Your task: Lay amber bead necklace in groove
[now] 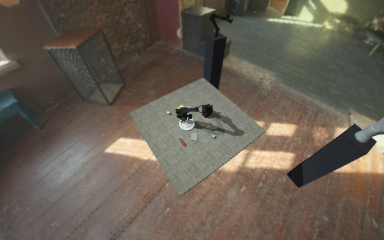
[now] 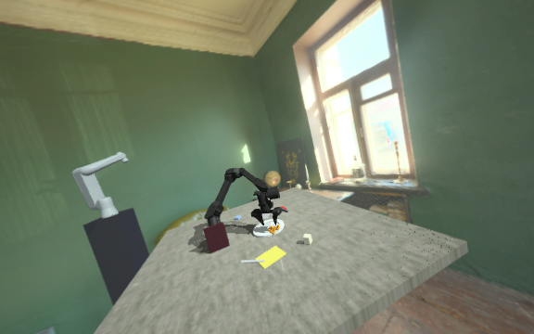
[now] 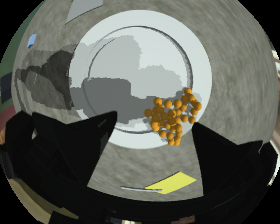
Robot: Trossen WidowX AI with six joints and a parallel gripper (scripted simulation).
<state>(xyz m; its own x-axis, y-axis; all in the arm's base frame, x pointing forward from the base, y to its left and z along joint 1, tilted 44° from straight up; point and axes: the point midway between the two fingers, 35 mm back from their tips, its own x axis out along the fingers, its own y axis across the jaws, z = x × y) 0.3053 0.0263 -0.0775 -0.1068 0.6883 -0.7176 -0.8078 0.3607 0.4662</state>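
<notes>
My gripper tip is 10 mm past the board, 40 mm to the right of it and 40 mm above it. The rest, counted from my gripper tip: grey square (250 mm to the left, 40 mm below); then white stick (140 mm behind, 210 mm to the right, 40 mm below); then yellow card (60 mm behind, 220 mm to the right, 40 mm below).
</notes>
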